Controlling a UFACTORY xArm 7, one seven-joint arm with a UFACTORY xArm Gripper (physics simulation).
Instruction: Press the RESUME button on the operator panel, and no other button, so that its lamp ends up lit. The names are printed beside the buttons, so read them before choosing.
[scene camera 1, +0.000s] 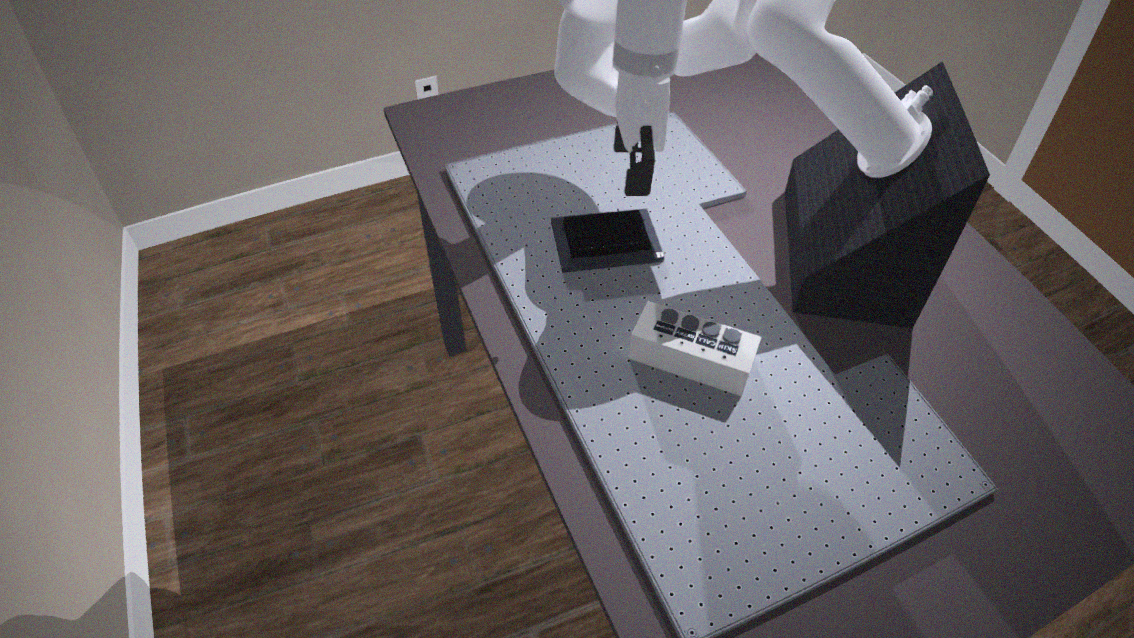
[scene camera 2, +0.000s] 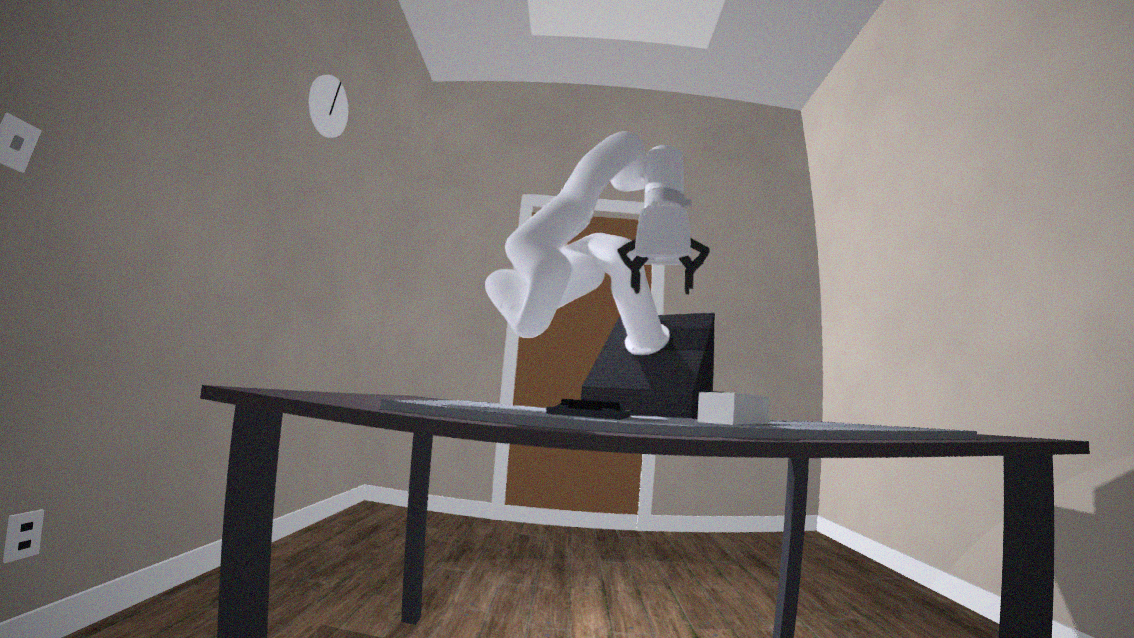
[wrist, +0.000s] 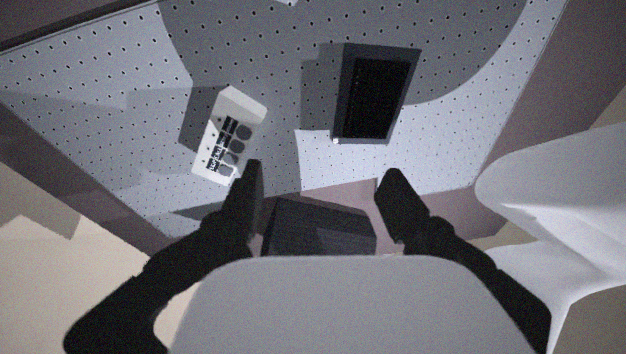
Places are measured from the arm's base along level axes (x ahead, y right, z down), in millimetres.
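Where they show: gripper, fingertip midpoint: (scene camera 1: 630, 172) (scene camera 2: 661, 292) (wrist: 323, 179); arm's base, origin of the base link: (scene camera 1: 895, 145) (scene camera 2: 647, 340).
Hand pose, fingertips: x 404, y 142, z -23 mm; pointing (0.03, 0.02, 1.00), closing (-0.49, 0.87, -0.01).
Each offset is from my fingertips to the top centre of the thing. Level surfaces: height alone.
The white operator panel @(dy -162, dx -1, dz +170 mm) (scene camera 1: 688, 366) (scene camera 2: 716, 407) (wrist: 243, 104) sits on the perforated board with four dark round buttons in a row. SKIP and CALL are readable; the other two labels are blurred. The RESUME button @(dy -115, dx +7, dz +170 mm) (scene camera 1: 669, 315) (wrist: 244, 132) is at the end opposite SKIP, at the left in scene camera 1. The SKIP button @(dy -191, dx -40, dz +170 mm) (scene camera 1: 731, 336) (wrist: 226, 170) is at the other end. The small lamps beside the labels look dark. My gripper (scene camera 1: 634, 176) (scene camera 2: 662, 287) (wrist: 323, 179) is open and empty, high above the board, off to one side of the panel and not touching it.
A black tray-like box @(dy +101, dx -48, dz +210 mm) (scene camera 1: 567, 260) (scene camera 2: 588, 410) (wrist: 338, 95) lies on the perforated board @(dz +226 mm) (scene camera 1: 745, 491) near the panel. The dark pedestal (scene camera 1: 860, 273) (scene camera 2: 634, 384) (wrist: 320, 227) carries the arm base. The table edge (scene camera 2: 475, 428) runs along the board's long side.
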